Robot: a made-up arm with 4 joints. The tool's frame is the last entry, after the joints. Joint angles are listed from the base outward. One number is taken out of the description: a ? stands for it. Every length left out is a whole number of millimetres.
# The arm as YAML. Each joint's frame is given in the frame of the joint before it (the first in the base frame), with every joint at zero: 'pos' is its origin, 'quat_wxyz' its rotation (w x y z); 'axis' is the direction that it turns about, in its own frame. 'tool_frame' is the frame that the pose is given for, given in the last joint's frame.
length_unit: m
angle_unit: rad
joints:
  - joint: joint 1
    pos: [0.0, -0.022, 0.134]
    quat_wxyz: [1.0, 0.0, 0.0, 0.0]
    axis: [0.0, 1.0, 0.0]
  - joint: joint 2
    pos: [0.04, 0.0, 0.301]
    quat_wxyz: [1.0, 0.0, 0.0, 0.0]
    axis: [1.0, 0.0, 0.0]
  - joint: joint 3
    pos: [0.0, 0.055, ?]
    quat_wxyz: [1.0, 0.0, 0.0, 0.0]
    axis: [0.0, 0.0, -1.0]
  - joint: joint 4
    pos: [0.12, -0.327, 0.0]
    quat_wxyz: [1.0, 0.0, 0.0, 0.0]
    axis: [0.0, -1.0, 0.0]
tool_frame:
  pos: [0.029, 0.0, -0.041]
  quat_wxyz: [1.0, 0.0, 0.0, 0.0]
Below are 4 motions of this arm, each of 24 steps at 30 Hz.
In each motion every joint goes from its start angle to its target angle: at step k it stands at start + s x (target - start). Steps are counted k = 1, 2, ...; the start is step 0. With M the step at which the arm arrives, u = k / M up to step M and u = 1 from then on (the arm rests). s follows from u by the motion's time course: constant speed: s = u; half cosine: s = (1 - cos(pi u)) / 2; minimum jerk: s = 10 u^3 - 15 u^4 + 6 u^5.
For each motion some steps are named. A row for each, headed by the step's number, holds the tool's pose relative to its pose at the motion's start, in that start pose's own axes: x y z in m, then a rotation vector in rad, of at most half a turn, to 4 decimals.
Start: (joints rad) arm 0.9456 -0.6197 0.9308 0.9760
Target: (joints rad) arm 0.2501 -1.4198 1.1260 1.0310
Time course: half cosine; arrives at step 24
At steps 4, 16, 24:
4: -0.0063 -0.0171 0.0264 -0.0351 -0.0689 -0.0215
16: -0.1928 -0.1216 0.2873 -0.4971 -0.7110 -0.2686
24: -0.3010 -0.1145 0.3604 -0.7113 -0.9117 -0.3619

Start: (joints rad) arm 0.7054 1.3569 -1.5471 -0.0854
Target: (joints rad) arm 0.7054 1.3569 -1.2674 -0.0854
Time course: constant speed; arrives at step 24
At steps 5, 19, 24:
5: -0.0192 -0.0079 -0.0016 0.0050 0.0000 -0.0581
19: -0.0751 -0.0239 -0.0064 0.0189 0.0000 -0.2206
24: -0.0956 -0.0274 -0.0082 0.0239 0.0000 -0.2787

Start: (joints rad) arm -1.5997 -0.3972 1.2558 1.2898
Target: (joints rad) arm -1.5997 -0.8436 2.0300 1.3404
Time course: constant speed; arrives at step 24
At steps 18, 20, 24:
18: -0.0624 -0.0284 0.2283 -0.5583 -0.3763 -0.1411
20: -0.0778 -0.0244 0.2502 -0.6163 -0.4192 -0.1669
24: -0.1131 -0.0126 0.2895 -0.7295 -0.5045 -0.2248

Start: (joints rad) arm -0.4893 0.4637 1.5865 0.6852
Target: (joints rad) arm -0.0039 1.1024 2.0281 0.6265
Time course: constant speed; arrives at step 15
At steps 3, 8, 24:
3: -0.0190 0.0174 0.0335 -0.1573 0.1342 -0.0492
8: -0.0436 0.0625 0.0999 -0.4395 0.3402 -0.1454
24: -0.0567 0.1701 0.1934 -0.8661 0.5922 -0.3082

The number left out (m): 0.072
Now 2 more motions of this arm.
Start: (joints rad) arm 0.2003 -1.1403 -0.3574 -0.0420
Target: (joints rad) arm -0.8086 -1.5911 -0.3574 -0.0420
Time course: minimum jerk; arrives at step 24
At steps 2, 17, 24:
2: -0.0029 -0.0003 0.0010 -0.0027 -0.0012 -0.0048
17: -0.4590 0.1508 0.0732 -0.3717 -0.0657 -0.8521
24: -0.5206 0.2151 0.0680 -0.4159 -0.0500 -1.0139

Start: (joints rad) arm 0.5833 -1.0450 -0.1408 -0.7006
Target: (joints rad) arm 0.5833 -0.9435 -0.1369 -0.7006
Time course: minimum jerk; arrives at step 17
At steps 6, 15, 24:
6: 0.0037 -0.0006 -0.0049 0.0190 -0.0034 0.0148
15: 0.0153 -0.0014 -0.0203 0.0783 -0.0139 0.0610
24: 0.0155 -0.0014 -0.0206 0.0794 -0.0140 0.0618

